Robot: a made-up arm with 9 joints. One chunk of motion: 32 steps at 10 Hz.
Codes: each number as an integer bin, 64 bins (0 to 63) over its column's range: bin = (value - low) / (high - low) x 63, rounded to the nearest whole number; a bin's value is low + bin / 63 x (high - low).
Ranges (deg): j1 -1.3..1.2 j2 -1.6..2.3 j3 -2.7..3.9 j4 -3.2..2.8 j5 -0.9..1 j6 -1.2..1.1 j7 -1..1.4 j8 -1.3..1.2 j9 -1.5..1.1
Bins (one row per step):
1: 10 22 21 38 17 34 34 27 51
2: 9 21 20 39 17 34 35 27 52
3: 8 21 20 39 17 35 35 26 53
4: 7 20 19 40 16 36 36 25 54
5: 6 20 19 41 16 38 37 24 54
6: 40 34 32 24 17 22 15 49 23
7: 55 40 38 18 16 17 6 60 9
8: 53 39 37 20 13 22 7 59 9
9: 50 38 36 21 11 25 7 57 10
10: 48 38 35 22 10 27 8 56 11
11: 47 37 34 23 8 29 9 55 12
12: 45 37 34 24 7 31 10 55 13
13: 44 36 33 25 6 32 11 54 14
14: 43 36 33 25 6 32 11 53 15
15: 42 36 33 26 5 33 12 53 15
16: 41 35 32 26 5 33 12 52 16
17: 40 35 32 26 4 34 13 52 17
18: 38 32 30 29 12 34 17 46 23
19: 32 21 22 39 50 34 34 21 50
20: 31 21 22 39 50 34 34 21 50
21: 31 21 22 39 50 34 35 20 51
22: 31 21 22 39 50 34 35 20 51
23: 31 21 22 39 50 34 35 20 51
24: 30 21 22 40 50 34 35 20 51
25: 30 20 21 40 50 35 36 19 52
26: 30 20 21 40 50 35 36 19 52
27: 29 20 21 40 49 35 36 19 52
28: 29 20 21 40 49 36 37 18 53
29: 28 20 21 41 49 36 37 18 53
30: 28 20 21 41 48 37 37 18 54
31: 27 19 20 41 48 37 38 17 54
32: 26 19 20 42 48 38 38 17 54
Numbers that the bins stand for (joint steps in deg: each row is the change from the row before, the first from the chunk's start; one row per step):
1: -0.903 -0.238 -0.500 0.419 -0.387 0.041 0.295 -0.229 0.605
2: -0.943 -0.300 -0.605 0.514 -0.387 0.041 0.333 -0.229 0.646
3: -0.983 -0.300 -0.605 0.514 -0.387 0.078 0.333 -0.268 0.687
4: -1.022 -0.362 -0.710 0.610 -0.417 0.114 0.371 -0.308 0.729
5: -1.062 -0.362 -0.710 0.705 -0.417 0.187 0.410 -0.348 0.729
6: 0.287 0.505 0.652 -0.914 -0.387 -0.397 -0.429 0.644 -0.551
7: 0.883 0.876 1.281 -1.486 -0.417 -0.579 -0.771 1.081 -1.129
8: 0.803 0.814 1.176 -1.295 -0.508 -0.397 -0.733 1.041 -1.129
9: 0.684 0.752 1.071 -1.200 -0.568 -0.287 -0.733 0.962 -1.087
10: 0.605 0.752 0.967 -1.105 -0.598 -0.214 -0.695 0.922 -1.046
11: 0.565 0.690 0.862 -1.010 -0.659 -0.141 -0.657 0.883 -1.005
12: 0.486 0.690 0.862 -0.914 -0.689 -0.068 -0.619 0.883 -0.963
13: 0.446 0.629 0.757 -0.819 -0.719 -0.032 -0.581 0.843 -0.922
14: 0.406 0.629 0.757 -0.819 -0.719 -0.032 -0.581 0.803 -0.881
15: 0.367 0.629 0.757 -0.724 -0.749 0.005 -0.543 0.803 -0.881
16: 0.327 0.567 0.652 -0.724 -0.749 0.005 -0.543 0.763 -0.840
17: 0.287 0.567 0.652 -0.724 -0.779 0.041 -0.505 0.763 -0.798
18: 0.208 0.381 0.443 -0.438 -0.538 0.041 -0.352 0.525 -0.551
19: -0.030 -0.300 -0.395 0.514 0.608 0.041 0.295 -0.467 0.563
20: -0.070 -0.300 -0.395 0.514 0.608 0.041 0.295 -0.467 0.563
21: -0.070 -0.300 -0.395 0.514 0.608 0.041 0.333 -0.506 0.605
22: -0.070 -0.300 -0.395 0.514 0.608 0.041 0.333 -0.506 0.605
23: -0.070 -0.300 -0.395 0.514 0.608 0.041 0.333 -0.506 0.605
24: -0.110 -0.300 -0.395 0.610 0.608 0.041 0.333 -0.506 0.605
25: -0.110 -0.362 -0.500 0.610 0.608 0.078 0.371 -0.546 0.646
26: -0.110 -0.362 -0.500 0.610 0.608 0.078 0.371 -0.546 0.646
27: -0.149 -0.362 -0.500 0.610 0.578 0.078 0.371 -0.546 0.646
28: -0.149 -0.362 -0.500 0.610 0.578 0.114 0.410 -0.586 0.687
29: -0.189 -0.362 -0.500 0.705 0.578 0.114 0.410 -0.586 0.687
30: -0.189 -0.362 -0.500 0.705 0.548 0.151 0.410 -0.586 0.729
31: -0.229 -0.424 -0.605 0.705 0.548 0.151 0.448 -0.625 0.729
32: -0.268 -0.424 -0.605 0.800 0.548 0.187 0.448 -0.625 0.729

